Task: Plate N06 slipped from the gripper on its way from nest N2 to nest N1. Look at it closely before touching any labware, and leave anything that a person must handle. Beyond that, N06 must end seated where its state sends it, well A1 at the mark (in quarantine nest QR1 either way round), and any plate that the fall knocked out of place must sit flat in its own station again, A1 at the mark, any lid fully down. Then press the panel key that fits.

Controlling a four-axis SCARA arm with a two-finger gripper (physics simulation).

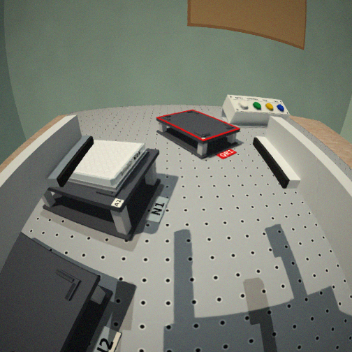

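My gripper (173,124) is part open and empty, its two black-padded fingers wide apart above the deck. A white plate (107,162) lies on nest N1 (102,192) at the left; my left finger covers its left edge. The writing on its side is too small to read, and whether it is fully seated is hard to tell. The A1 tag is at N1's near corner. Nest N2 (45,285) shows a bare dark top at the lower left, partly cut off. Quarantine nest QR1 (200,124), edged in red, is bare. No plate readable as N06 shows.
The key panel (255,116) stands behind QR1 at the back right, with white, green, yellow and blue keys; their labels are unreadable. The perforated deck (220,200) stretches between N1 and my right finger, with gripper shadows at the front. A brown board (247,20) hangs on the wall.
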